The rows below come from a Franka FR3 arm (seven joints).
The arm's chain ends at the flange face. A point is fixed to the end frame.
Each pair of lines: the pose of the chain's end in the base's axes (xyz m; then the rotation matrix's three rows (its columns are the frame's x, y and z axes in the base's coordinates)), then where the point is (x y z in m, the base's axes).
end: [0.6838 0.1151 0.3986], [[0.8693 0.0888 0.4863], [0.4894 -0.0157 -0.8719], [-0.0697 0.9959 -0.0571]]
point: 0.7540 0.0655 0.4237
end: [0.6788 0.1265 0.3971], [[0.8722 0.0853 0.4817], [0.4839 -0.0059 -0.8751], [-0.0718 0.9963 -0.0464]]
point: 0.7487 0.0767 0.4229
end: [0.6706 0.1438 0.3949], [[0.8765 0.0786 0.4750], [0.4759 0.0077 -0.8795], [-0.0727 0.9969 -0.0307]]
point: 0.7399 0.0939 0.4219
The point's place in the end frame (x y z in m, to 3 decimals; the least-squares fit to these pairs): 0.035 0.032 0.076
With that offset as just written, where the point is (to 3 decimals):
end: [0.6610 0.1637 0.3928], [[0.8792 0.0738 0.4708], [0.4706 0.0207 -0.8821], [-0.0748 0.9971 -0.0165]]
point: 0.730 0.114 0.421
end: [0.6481 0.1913 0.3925], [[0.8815 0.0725 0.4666], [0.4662 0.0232 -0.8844], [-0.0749 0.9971 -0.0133]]
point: 0.717 0.141 0.421
